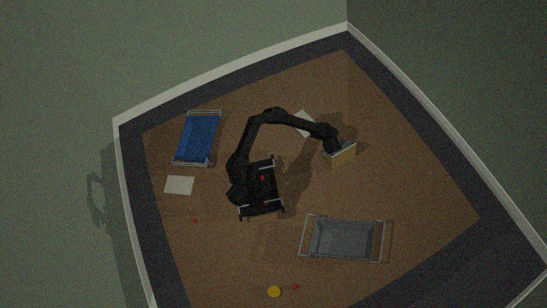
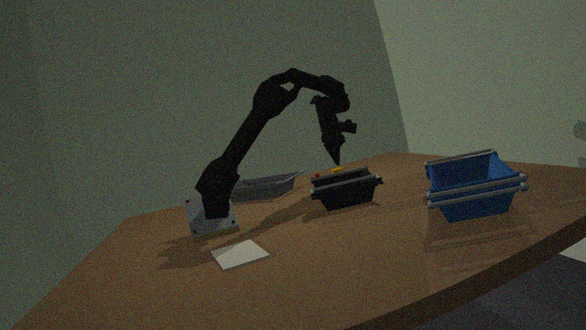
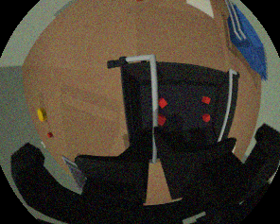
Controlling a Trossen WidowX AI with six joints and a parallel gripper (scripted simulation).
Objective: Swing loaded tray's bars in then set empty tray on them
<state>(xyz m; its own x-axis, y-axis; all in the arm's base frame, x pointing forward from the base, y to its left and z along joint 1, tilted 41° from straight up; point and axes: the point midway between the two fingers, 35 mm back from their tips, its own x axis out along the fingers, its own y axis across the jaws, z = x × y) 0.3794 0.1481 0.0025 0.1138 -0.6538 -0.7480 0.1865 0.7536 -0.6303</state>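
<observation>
Right now the grey tray is 25 cm behind my gripper tip, 28 cm to the left of it and 4 cm below it. Round my gripper tip: yellow disc 8 cm ahead, 37 cm to the left, 8 cm below.
</observation>
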